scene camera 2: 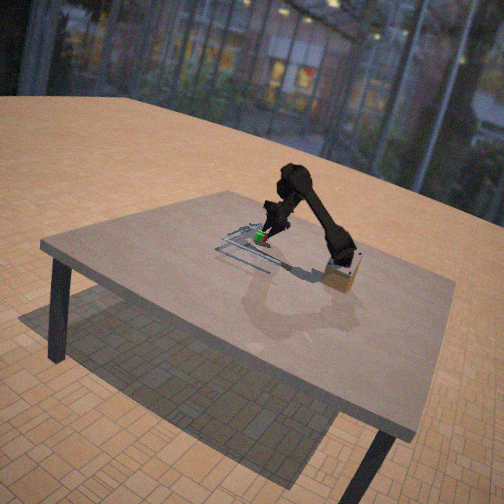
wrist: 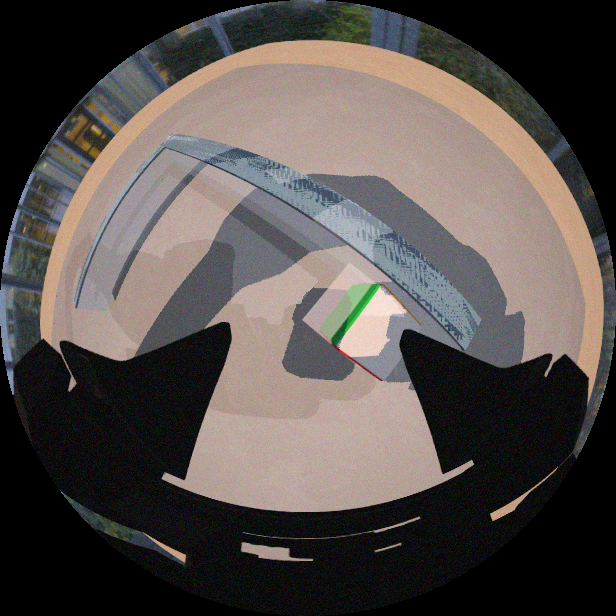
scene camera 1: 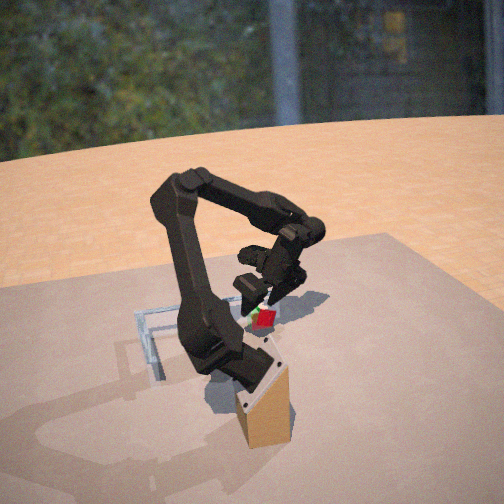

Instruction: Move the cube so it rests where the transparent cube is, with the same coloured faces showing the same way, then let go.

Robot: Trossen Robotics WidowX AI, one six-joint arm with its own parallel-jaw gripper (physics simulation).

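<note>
The cube (scene camera 1: 263,319) shows a red face and a green face and lies on the grey table beside the metal frame. In the wrist view it (wrist: 355,320) overlaps a faint see-through cube, with green and red edges showing. My gripper (scene camera 1: 262,300) hangs just above it with the jaws (wrist: 315,370) spread wide on both sides of the cube and not touching it. The second scene view shows the cube (scene camera 2: 260,238) as a small green and red spot under the gripper (scene camera 2: 266,229).
A grey metal U-shaped frame (scene camera 1: 160,328) lies flat on the table behind and left of the cube, and its rail (wrist: 330,220) runs close past the cube. The arm's tan base block (scene camera 1: 265,405) stands in front. The table edges are far off.
</note>
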